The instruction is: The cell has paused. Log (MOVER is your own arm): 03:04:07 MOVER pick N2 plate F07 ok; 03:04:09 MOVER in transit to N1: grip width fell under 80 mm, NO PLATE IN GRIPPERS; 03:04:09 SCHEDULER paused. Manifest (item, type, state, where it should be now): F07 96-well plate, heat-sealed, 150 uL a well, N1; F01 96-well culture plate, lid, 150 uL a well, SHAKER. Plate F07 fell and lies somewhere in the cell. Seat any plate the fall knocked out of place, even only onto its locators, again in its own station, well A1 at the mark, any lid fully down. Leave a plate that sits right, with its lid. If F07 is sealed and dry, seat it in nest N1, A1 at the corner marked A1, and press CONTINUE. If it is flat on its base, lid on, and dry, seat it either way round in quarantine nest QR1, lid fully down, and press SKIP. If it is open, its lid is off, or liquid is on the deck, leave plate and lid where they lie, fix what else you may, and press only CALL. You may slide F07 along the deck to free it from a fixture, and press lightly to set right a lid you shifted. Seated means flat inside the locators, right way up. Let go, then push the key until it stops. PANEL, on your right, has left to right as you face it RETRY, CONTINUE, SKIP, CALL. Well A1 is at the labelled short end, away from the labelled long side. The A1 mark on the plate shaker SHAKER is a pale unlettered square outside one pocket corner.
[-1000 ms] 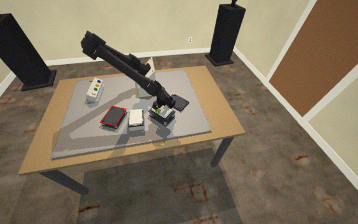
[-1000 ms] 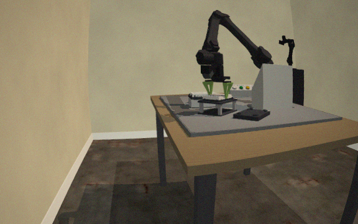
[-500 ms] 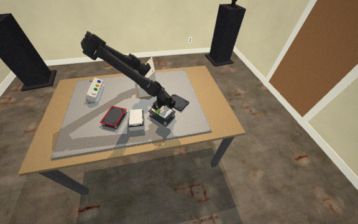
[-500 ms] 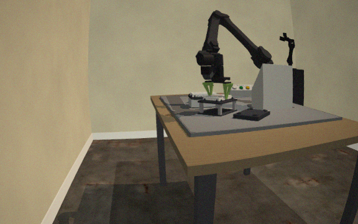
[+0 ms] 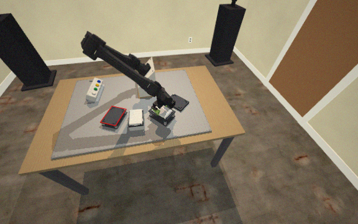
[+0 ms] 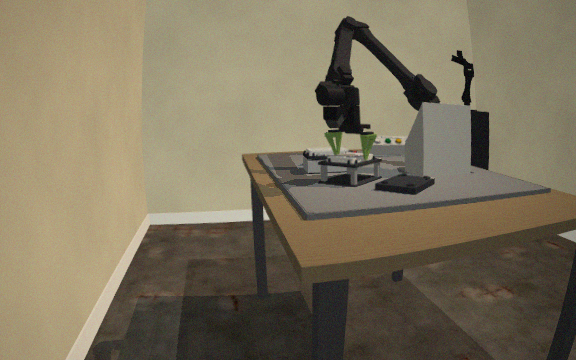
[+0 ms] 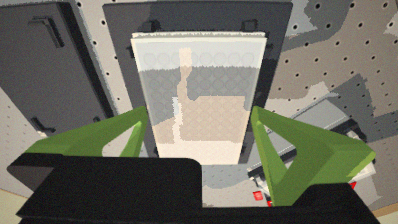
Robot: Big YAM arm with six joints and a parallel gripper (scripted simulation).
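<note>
My hand is right at the white plate. The rest, counted from my hand: red-framed nest 90 mm behind, 340 mm to the right, 30 mm below; then green continue key 390 mm behind, 450 mm to the right; then white retry key 350 mm behind, 460 mm to the right.
</note>
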